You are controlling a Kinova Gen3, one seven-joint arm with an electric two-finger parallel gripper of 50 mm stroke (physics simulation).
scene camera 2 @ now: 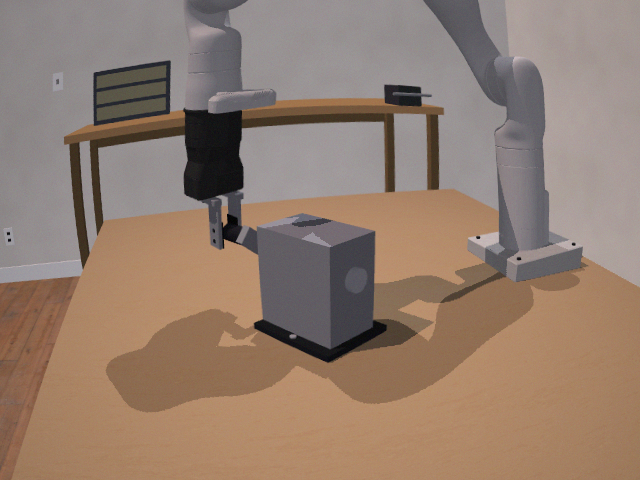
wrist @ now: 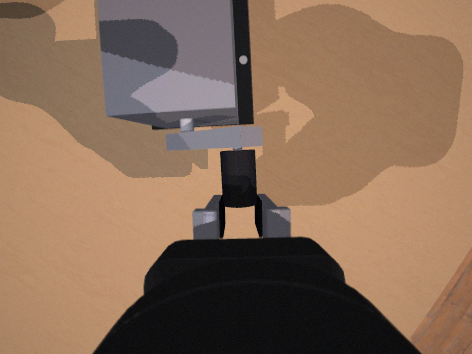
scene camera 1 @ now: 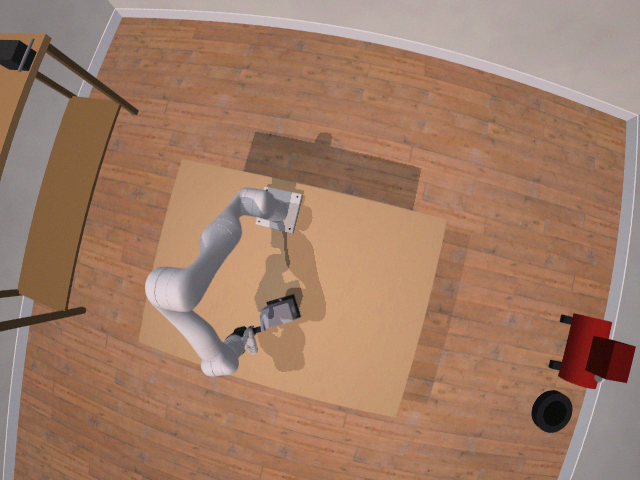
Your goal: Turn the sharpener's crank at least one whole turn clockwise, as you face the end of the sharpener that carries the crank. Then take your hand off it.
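Frame: origin at the arm's base, x ahead, y left, z up, level; centimetres.
Seen in the pictures: gripper, fingertip midpoint: (scene camera 2: 226,243) (wrist: 239,209); arm's base at its link origin: (scene camera 2: 522,242) (scene camera 1: 277,211).
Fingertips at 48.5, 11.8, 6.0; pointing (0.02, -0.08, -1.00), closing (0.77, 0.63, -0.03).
Offsets run from my fingertips to a thing's top centre, as dx, dy, dz. "spot": to the spot under its first point. Level surfaces: height alone.
The grey box-shaped sharpener @(spot: -12.5, +8.4, +3.6) (scene camera 1: 281,313) (scene camera 2: 294,279) (wrist: 210,60) stands upright on its black base plate @(spot: -9.6, +13.3, -8.4) (scene camera 2: 310,348) (wrist: 243,95). In the wrist view, the light grey crank arm (wrist: 215,138) runs sideways from a short shaft @(-6.6, +2.2, -0.5) (wrist: 186,124) on the sharpener's end face to the black knob @(-1.6, +2.0, +2.9) (wrist: 238,175). In scene camera 2, part of the crank arm (scene camera 2: 249,240) shows beyond the body's left edge, and the knob sits a little below the body's top. My gripper (scene camera 1: 256,329) (scene camera 2: 225,234) (wrist: 239,209) points down and is shut on the knob, a finger on either side.
The sharpener stands on a wooden table top @(dz -9.2) (scene camera 1: 361,289) (scene camera 2: 465,428). The arm's white base plate (scene camera 1: 293,219) (scene camera 2: 547,263) is bolted to it. A side table (scene camera 2: 330,109) stands behind, bearing a dark-framed panel (scene camera 2: 131,93) and a black box (scene camera 2: 403,95). A red tank (scene camera 1: 584,348) lies at the right.
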